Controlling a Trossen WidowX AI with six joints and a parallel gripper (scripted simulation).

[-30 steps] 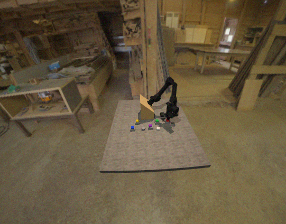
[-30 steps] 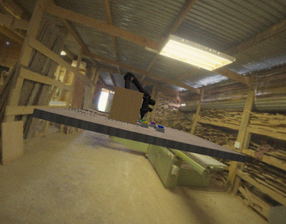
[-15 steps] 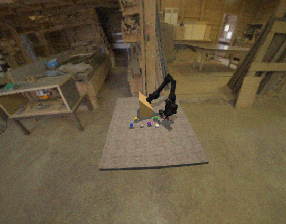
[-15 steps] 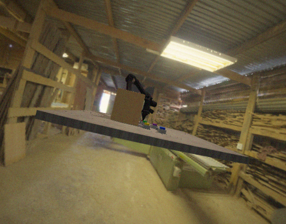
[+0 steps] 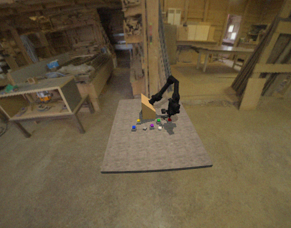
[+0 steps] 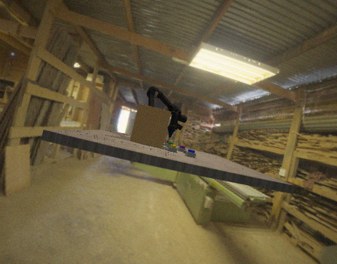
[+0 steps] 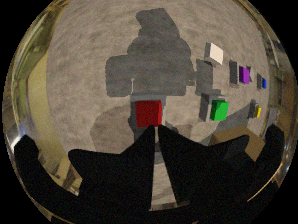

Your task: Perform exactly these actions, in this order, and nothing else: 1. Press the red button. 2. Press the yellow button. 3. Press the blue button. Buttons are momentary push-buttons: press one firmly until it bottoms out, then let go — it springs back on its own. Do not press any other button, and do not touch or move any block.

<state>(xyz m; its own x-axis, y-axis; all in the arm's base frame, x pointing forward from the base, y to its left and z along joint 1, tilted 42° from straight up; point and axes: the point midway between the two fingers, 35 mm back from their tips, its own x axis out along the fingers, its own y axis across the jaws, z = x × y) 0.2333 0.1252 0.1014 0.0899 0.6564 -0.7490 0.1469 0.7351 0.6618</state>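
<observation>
Now: the red button 40 mm below my gripper tip. From my gripper tip the other things lie so: white block (130 mm to the right, 90 mm ahead, 60 mm below); then green button (120 mm to the right, 40 mm below, 10 mm behind); then purple button (210 mm to the right, 50 mm ahead, 40 mm below).
</observation>
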